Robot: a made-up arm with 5 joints.
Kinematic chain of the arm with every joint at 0, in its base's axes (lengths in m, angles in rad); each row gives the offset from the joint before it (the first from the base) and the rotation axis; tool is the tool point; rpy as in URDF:
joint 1: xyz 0 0 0.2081 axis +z
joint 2: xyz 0 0 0 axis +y
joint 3: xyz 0.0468 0 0.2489 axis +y
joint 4: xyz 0.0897 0 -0.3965 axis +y
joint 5: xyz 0.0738 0 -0.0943 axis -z
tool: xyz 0 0 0 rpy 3.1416 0 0
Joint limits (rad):
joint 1: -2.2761..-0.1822
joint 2: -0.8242..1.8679
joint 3: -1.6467..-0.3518
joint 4: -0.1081..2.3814
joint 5: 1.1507..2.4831
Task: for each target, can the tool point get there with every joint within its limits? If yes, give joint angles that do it. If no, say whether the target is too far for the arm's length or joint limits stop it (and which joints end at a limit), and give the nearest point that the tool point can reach.
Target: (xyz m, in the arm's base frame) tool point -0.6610 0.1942 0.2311
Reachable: no: joint limits stop it (at a limit: joint 2, joint 3) | nearest point -0.2634 0.0774 0.0313 | short by 0.460 m
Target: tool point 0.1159 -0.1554 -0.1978
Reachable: yes | joints -0.9301 0.9189 -0.7121 0.7873 1.2816
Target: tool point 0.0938 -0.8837 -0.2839
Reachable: no: too far | nearest point 0.0637 -0.6003 -0.1261 | short by 0.326 m
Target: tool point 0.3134 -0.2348 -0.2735
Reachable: yes | joints -0.6430 1.3563 -1.5494 1.0733 1.3734
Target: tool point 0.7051 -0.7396 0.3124
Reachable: no: too far | nearest point 0.4737 -0.4969 0.2782 | short by 0.337 m
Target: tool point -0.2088 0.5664 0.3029
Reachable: no: joint limits stop it (at a limit: joint 2, joint 3) | nearest point -0.0909 0.2467 0.0505 | short by 0.424 m
